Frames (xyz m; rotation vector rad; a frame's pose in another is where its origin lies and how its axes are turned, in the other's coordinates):
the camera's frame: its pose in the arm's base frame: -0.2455 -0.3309 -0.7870 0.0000 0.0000 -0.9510
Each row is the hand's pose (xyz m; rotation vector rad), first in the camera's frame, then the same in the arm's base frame.
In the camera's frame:
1: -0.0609 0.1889 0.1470 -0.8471 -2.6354 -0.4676
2: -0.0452 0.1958 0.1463 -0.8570 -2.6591 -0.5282
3: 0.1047 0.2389 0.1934 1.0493 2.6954 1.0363
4: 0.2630 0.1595 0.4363 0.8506 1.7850 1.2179
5: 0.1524 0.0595 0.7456 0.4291 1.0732 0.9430
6: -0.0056 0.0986 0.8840 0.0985 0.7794 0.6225
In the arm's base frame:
1: -0.1271 -0.1716 -0.6400 -2.0676 -2.0631 -0.6674
2: -0.1124 -0.1804 -0.6407 -2.0989 -2.0910 -0.7054
3: 0.0098 -0.2774 -0.5936 1.9862 1.7563 0.8000
4: 0.0371 -0.4523 -0.3507 1.4561 1.1083 0.5749
5: -0.1085 -0.4204 -0.0414 0.8365 0.7262 0.0951
6: -0.1685 -0.2691 0.0970 0.4383 0.6390 -0.2803

